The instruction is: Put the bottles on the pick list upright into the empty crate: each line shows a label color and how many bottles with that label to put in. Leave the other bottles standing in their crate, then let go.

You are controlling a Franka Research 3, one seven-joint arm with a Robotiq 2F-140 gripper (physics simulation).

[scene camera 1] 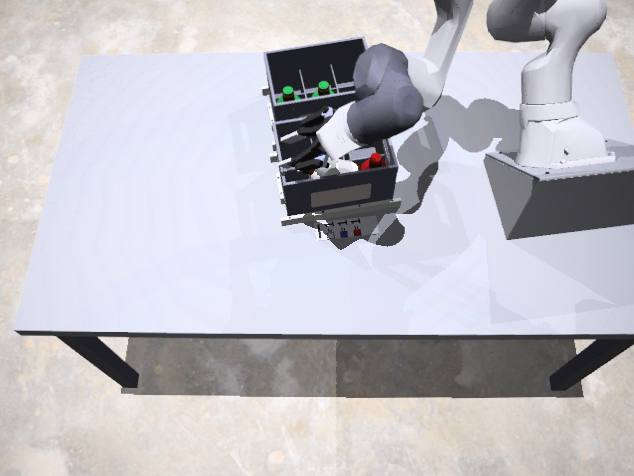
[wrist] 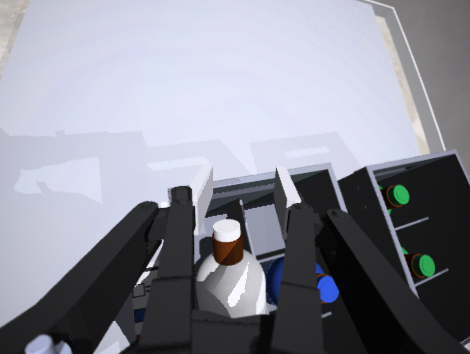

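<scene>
My gripper (scene camera 1: 286,150) (wrist: 243,180) is partly open over the near crate (scene camera 1: 302,197) (wrist: 337,190), with nothing held. A white bottle (scene camera 1: 345,166) (wrist: 230,285) leans steeply in that crate; its white cap shows below the gap between the fingers in the wrist view. A blue bottle (wrist: 327,289) stands beside it, partly hidden by a finger. A red bottle (scene camera 1: 375,161) is at the near crate's right. Two green-capped bottles (scene camera 1: 287,92) (scene camera 1: 323,87) (wrist: 400,195) (wrist: 425,265) stand in the far crate (scene camera 1: 267,76) (wrist: 357,192). The pick list (scene camera 1: 349,228) shows white, blue and red swatches.
The two crates stand close together on the table (scene camera 1: 153,204) (wrist: 150,75), with walls and dividers around the bottles. A pale rail (scene camera 1: 340,212) runs along the near crate's front. The robot's base block (scene camera 1: 563,199) is at the right.
</scene>
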